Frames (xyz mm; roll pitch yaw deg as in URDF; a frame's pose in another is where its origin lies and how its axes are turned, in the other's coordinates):
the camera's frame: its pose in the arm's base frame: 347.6 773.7 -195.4 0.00 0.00 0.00
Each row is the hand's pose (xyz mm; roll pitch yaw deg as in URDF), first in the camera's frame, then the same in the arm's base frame.
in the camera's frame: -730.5 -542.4 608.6 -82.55 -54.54 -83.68
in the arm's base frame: -382.9 231.3 413.2 -82.55 -54.54 -83.68
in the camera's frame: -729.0 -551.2 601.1 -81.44 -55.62 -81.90
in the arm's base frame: -381.4 222.5 405.7 -81.44 -55.62 -81.90
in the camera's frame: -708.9 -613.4 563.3 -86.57 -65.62 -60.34
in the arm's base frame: -361.3 160.3 367.9 -86.57 -65.62 -60.34
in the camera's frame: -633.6 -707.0 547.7 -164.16 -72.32 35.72
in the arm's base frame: -286.0 66.7 352.3 -164.16 -72.32 35.72
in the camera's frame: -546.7 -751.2 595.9 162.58 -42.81 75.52
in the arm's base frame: -199.1 22.5 400.5 162.58 -42.81 75.52
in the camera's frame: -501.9 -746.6 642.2 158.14 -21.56 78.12
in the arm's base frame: -154.3 27.1 446.8 158.14 -21.56 78.12
